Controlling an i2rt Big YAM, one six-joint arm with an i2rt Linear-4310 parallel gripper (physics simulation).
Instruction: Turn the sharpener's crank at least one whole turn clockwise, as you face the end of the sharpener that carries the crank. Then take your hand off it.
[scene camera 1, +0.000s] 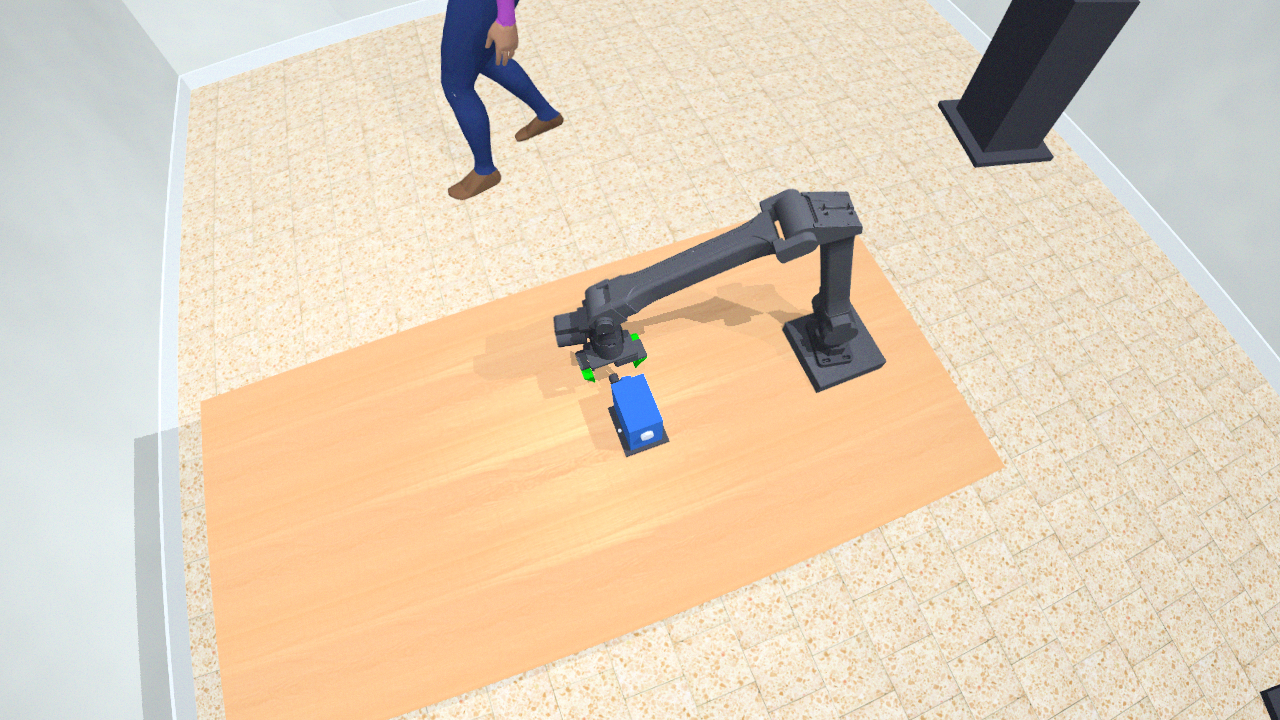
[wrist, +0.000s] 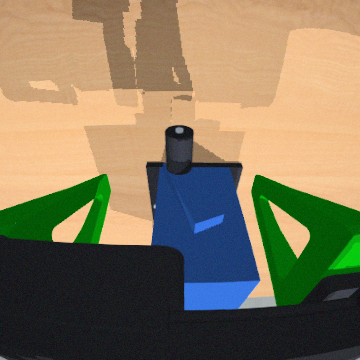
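Pixels of known places: gripper, fingertip midpoint: (scene camera 1: 614, 373) (wrist: 180, 182); arm's base, origin of the base link: (scene camera 1: 828, 343).
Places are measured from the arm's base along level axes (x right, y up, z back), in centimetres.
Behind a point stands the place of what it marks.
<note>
The blue sharpener (scene camera 1: 638, 404) @(z -47.6, x -11.3, y 9.0 cm) (wrist: 210, 255) @(z -48.4, x -5.0, y 7.1 cm) stands on its dark base on the table. Its black cylindrical crank handle (scene camera 1: 614, 377) @(z -51.5, x -0.8, y 1.1 cm) (wrist: 179, 150) @(z -51.5, x -0.8, y 1.1 cm) points away from the body, at the sharpener's end nearest the gripper in the scene view. The crank's arm is not clearly seen. My gripper (scene camera 1: 614, 368) @(z -51.4, x -1.1, y 4.3 cm) (wrist: 180, 182) @(z -51.4, x -1.1, y 4.3 cm) is open and empty, its green fingers wide apart. It is beside and above the crank end. In the wrist view the handle and the blue body show between the two fingers, with neither finger touching them. The black gripper body hides the lower part of the sharpener.
The wooden table (scene camera 1: 402, 501) @(z -102.6, x -20.7, y -3.8 cm) carries the arm's base (scene camera 1: 850, 367) @(z 3.4, x -7.1, y 0.0 cm) at its right end. A person (scene camera 1: 469, 98) stands on the floor beyond the table's far edge. A dark pillar (scene camera 1: 1029, 80) stands at the back right. The arm casts shadows on the table.
</note>
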